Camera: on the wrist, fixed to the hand. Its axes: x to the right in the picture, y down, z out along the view.
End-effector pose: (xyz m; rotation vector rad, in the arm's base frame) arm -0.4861 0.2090 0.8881 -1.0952 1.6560 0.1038
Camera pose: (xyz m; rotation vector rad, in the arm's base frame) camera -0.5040 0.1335 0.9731 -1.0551 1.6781 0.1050
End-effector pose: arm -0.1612 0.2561 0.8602 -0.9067 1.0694 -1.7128
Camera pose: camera -0.2542 0.3177 0.8884 -0.8672 1.0647 -1.6977
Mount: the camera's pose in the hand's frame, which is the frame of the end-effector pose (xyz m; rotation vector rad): -0.0235 -0.0682 -0.0897 0.0195 0.0068 0.0327
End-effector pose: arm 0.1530 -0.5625 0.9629 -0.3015 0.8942 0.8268
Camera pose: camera 0.1445 -0.6690 0.9202 -0.2734 0.9151 0.8472
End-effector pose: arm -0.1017 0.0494 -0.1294 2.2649 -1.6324 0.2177
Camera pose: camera -0.0386 0.1217 -0.0658 2.2505 -1.6719 0.2501
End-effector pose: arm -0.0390 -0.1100 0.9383 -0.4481 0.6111 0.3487
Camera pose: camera -0.0692 -0.2168 0.9077 -0.4211 0.6285 0.3722
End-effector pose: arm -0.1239 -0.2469 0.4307 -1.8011 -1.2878 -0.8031
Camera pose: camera -0.2011 -0.3217 0.4719 -1.7980 -1.2546 -0.7756
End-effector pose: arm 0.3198 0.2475 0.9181 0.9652 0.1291 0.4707
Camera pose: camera 0.2933 0.2728 0.8090 0.9861 0.1244 0.5036
